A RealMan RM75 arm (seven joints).
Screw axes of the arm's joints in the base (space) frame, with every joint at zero. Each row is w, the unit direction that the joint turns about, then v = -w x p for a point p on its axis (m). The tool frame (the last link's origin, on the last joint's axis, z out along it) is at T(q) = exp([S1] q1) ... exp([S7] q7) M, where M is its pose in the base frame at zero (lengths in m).
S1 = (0, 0, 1, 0, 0, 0)
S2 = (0, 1, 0, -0.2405, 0, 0)
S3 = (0, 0, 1, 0, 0, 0)
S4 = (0, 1, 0, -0.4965, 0, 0)
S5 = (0, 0, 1, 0, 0, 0)
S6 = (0, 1, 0, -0.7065, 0, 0)
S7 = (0, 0, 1, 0, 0, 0)
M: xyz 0 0 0.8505 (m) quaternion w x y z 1 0 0 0
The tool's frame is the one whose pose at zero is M.
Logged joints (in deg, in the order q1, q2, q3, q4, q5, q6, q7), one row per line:
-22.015, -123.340, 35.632, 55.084, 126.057, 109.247, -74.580
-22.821, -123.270, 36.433, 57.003, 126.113, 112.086, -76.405
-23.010, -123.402, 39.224, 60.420, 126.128, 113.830, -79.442
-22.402, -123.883, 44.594, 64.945, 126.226, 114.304, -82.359
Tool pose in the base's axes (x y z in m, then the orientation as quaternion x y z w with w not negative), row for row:
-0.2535, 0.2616, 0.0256, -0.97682, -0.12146, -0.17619, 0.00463
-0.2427, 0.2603, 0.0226, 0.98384, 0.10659, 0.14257, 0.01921
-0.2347, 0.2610, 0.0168, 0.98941, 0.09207, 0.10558, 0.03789
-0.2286, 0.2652, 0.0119, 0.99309, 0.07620, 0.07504, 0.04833
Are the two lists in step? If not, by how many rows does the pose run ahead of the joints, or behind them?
The pose runs 2 rows ahead of the joints: the pose in row i belongs to the joints in row i + 2.
